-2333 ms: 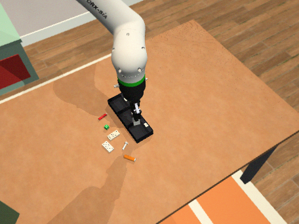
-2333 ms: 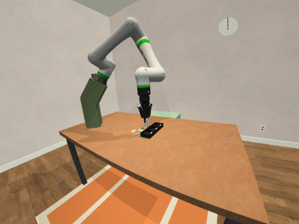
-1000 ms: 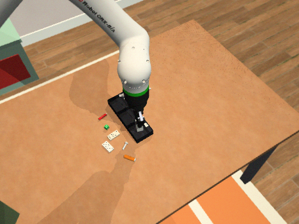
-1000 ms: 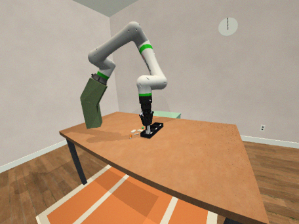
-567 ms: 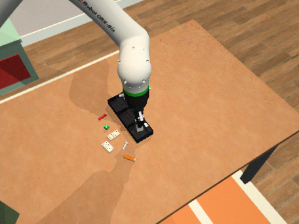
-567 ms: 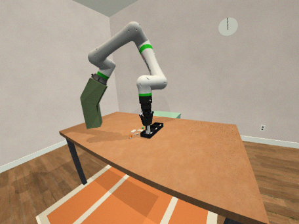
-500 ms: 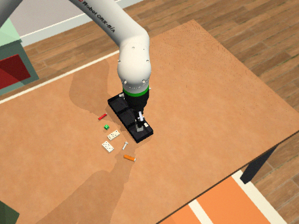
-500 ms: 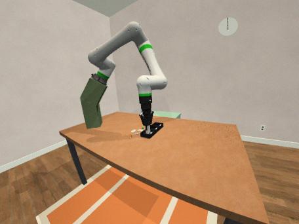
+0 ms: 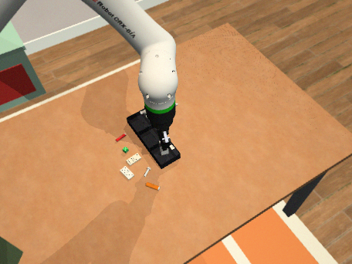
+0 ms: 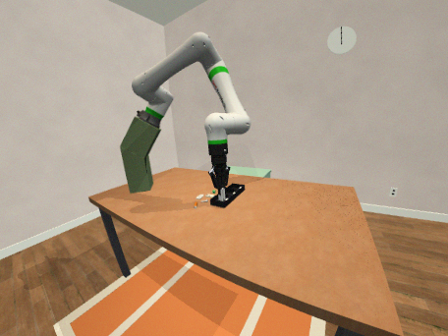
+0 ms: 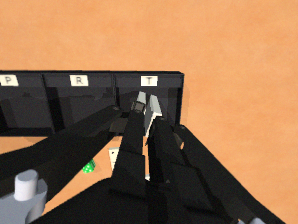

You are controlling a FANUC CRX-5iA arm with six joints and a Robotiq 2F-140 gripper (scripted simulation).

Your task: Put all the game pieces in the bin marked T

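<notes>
Now: hand 2 cm past the black three-compartment bin, 8 cm to the right of it and 3 cm above it. From my hand the other things lie so: domino (11 cm behind, 2 cm to the left, 5 cm below); orange cylinder (9 cm behind, 11 cm to the right, 4 cm below); white screw (8 cm behind, 4 cm to the right, 4 cm below).
</notes>
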